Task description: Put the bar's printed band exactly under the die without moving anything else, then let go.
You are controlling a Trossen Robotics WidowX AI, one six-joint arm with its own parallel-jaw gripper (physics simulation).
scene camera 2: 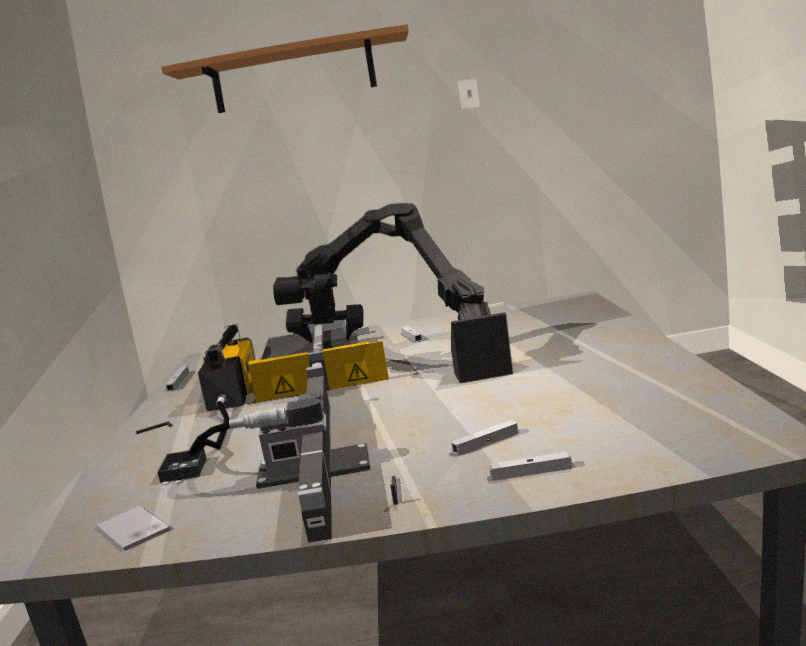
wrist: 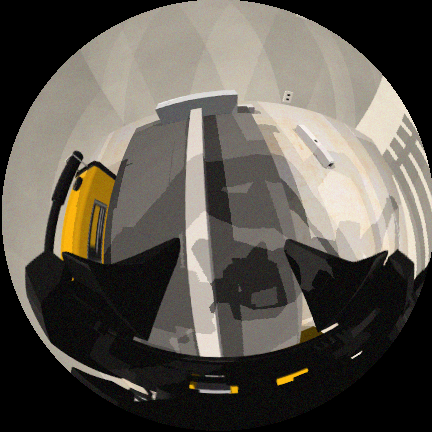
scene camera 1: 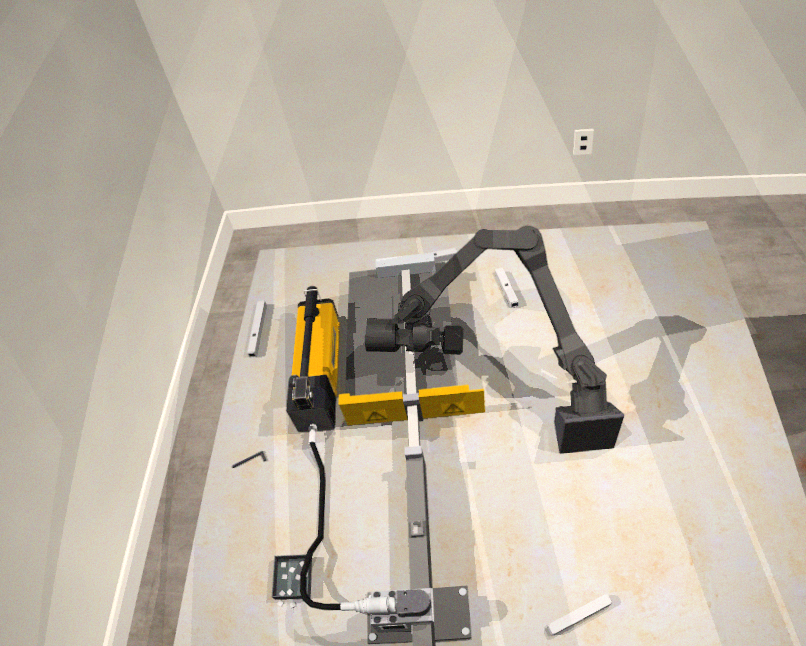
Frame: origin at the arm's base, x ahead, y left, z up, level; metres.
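Where they show: gripper, fingertip midpoint: (scene camera 2: 329, 340) (wrist: 234, 244); arm's base, origin of the base link: (scene camera 2: 478, 329) (scene camera 1: 590, 411).
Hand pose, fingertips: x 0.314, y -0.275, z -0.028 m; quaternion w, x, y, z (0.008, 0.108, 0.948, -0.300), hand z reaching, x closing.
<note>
Each offset is from my fingertips to the centre of the thing. "spot": to the spot under its first point. Level surfaces: height alone.
A long, thin pale bar (scene camera 1: 411, 430) (wrist: 196, 175) runs lengthwise over a dark grey plate {dz -0.027 m} (scene camera 1: 370, 296) (wrist: 145, 165), through the gap between two yellow guards and toward a grey channel {spot: dz -0.001, dx +0.059, dy +0.368 m} (scene camera 1: 417, 491). My gripper (scene camera 1: 411, 341) (scene camera 2: 325, 328) (wrist: 234, 244) is open and empty above the bar, behind the guards. In the wrist view the bar passes between the fingertips, nearer the left one. A dark-topped head {spot: dz +0.042, dx +0.094, dy +0.596 m} (scene camera 1: 411, 602) (scene camera 2: 304, 411) sits over the channel at the front. I cannot make out the die beneath it. The printed band cannot be made out.
Yellow guards {spot: dz -0.015, dx +0.130, dy +0.151 m} (scene camera 1: 373, 408) (scene camera 2: 279, 376) stand close in front of my gripper. A yellow and black unit {dz -0.011, dx +0.262, dy -0.019 m} (scene camera 1: 314, 343) (scene camera 2: 224, 383) (wrist: 85, 215) stands left, its black cable {spot: dz -0.065, dx +0.265, dy +0.320 m} (scene camera 1: 322, 497) reaching the head. A low grey block {spot: dz +0.013, dx +0.009, dy -0.241 m} (scene camera 1: 405, 263) (wrist: 197, 106) lies behind the bar; short pale bars lie around.
</note>
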